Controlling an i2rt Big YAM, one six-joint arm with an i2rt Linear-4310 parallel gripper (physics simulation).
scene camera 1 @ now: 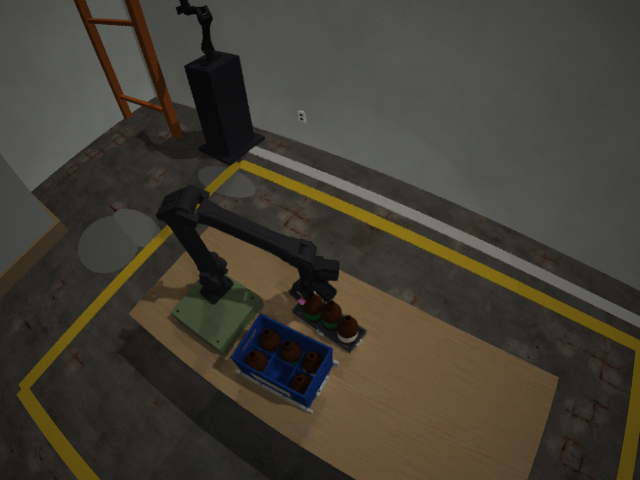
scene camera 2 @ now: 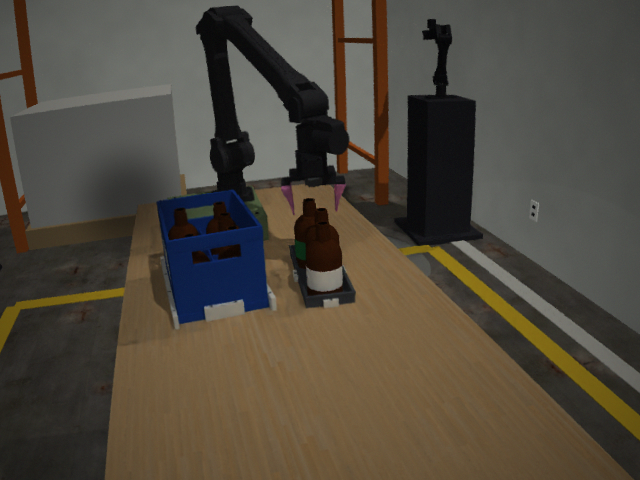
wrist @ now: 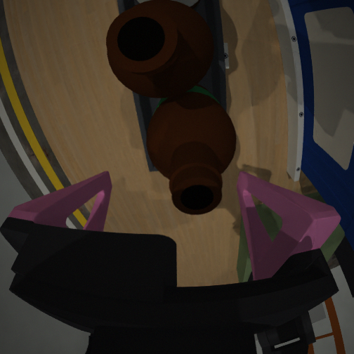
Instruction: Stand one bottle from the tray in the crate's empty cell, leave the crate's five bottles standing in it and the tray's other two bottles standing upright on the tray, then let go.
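Places are measured from the arm's base along level axes (x up, y left, z back), in metres.
Pixels of known places: gripper, between the fingertips: [scene camera 1: 311,295]; arm's base, origin of its link: [scene camera 1: 216,288].
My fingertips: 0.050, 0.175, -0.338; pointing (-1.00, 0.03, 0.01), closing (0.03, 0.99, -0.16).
Note:
For each thing: its top centre in the pictures, then the offset to it from my fingertips, as dx, dy, dz. "spot": a spot on its surface instead. Level surfaces: height alone.
- dark tray, a spot on its surface: [scene camera 2: 349,295] spot: -0.106, +0.022, -0.218
- blue crate, centre of its top: [scene camera 2: 203,212] [scene camera 1: 280,353] +0.051, -0.251, -0.068
- wooden table, height of its surface: dx -0.125
The dark tray [scene camera 1: 357,342] [scene camera 2: 349,295] [wrist: 145,118] holds three upright brown bottles in a row: a green-labelled one [scene camera 1: 312,307] [wrist: 192,137] nearest the arm base, a middle one [scene camera 1: 331,313] [wrist: 192,65], and a white-labelled one [scene camera 1: 347,327] [scene camera 2: 324,253] at the far end. My gripper [scene camera 2: 315,211] [wrist: 173,178] is open and empty, fingers pointing down. Its pink fingertips are on either side of the green-labelled bottle's neck in the wrist view, at about mouth height or above. The blue crate [scene camera 1: 318,381] [scene camera 2: 222,284] holds five standing bottles; its empty cell [scene camera 1: 279,369] is in the middle of the outer row.
The green base plate [scene camera 1: 240,304] stands beside the crate on the wooden table [scene camera 1: 439,392] [scene camera 2: 330,392]. White brackets [scene camera 2: 224,310] edge the crate's foot. The crate's walls stand high, close to the tray. A second small arm on a black pedestal [scene camera 1: 222,103] [scene camera 2: 440,165] stands off the table.

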